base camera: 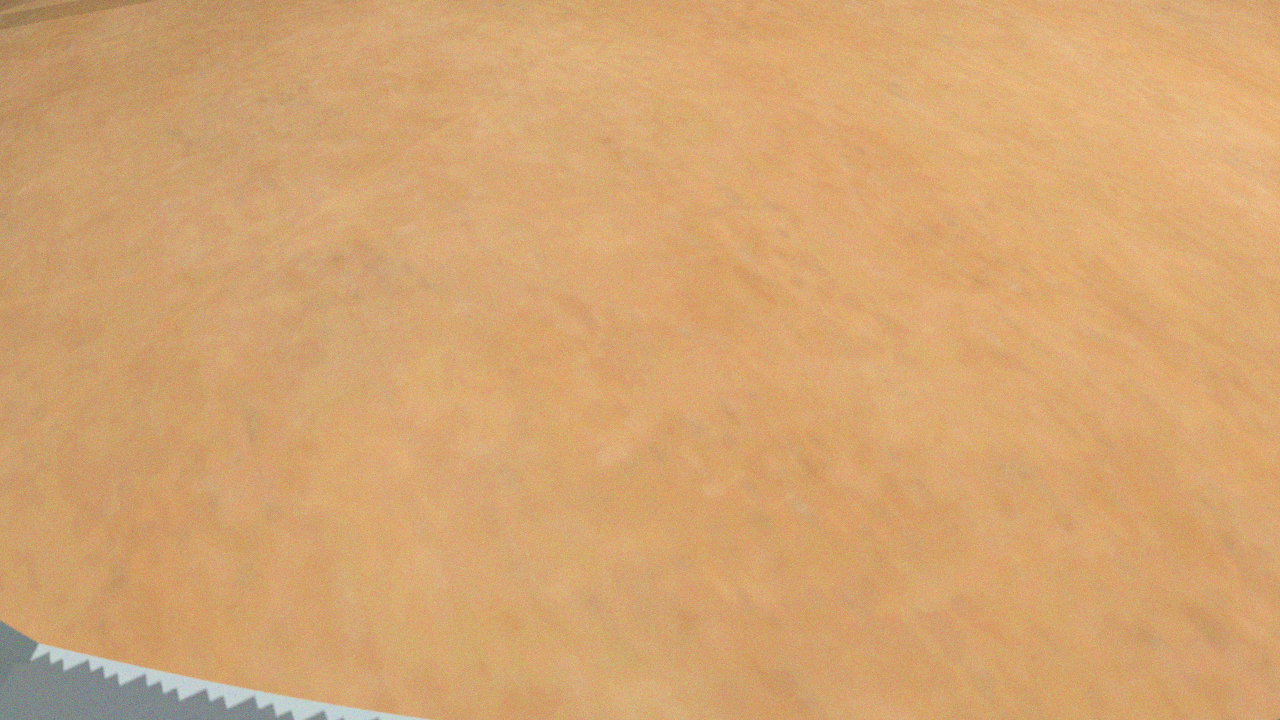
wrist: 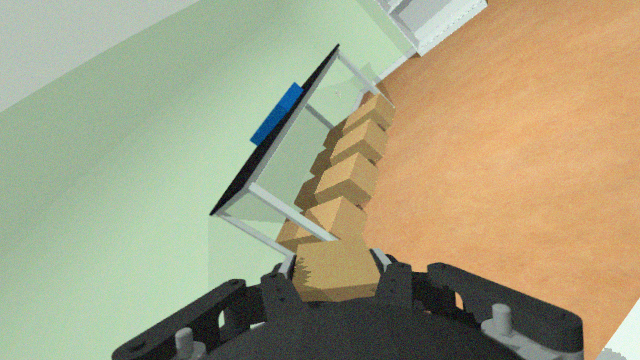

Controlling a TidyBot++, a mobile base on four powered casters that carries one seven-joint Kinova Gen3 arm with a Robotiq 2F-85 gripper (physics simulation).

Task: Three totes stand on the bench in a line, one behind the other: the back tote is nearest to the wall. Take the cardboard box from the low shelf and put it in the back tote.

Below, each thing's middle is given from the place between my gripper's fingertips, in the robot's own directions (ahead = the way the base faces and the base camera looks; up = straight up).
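Labels:
My gripper, as I see it, is 2 cm above the tan cardboard box (wrist: 339,270), 3 cm to the right of it and 1 cm past it.

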